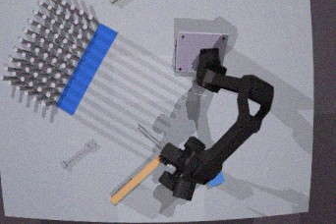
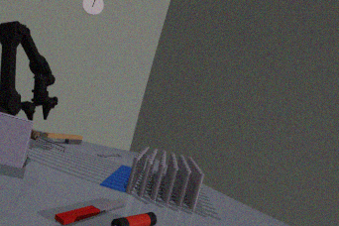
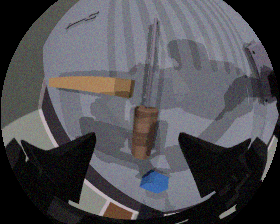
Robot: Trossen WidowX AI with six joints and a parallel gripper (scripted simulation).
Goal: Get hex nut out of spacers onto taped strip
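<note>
Now: the brown-handled hook tool 50 mm ahead of my gripper tip, 50 mm to the right of it and 70 mm below it. The rest, counted from my gripper tip: wrench: 380 mm ahead, 30 mm to the right, 80 mm below; then blue taped strip: 320 mm ahead, 360 mm to the right, 80 mm below; then hex nut: 430 mm ahead, 480 mm to the right, 80 mm below.
</note>
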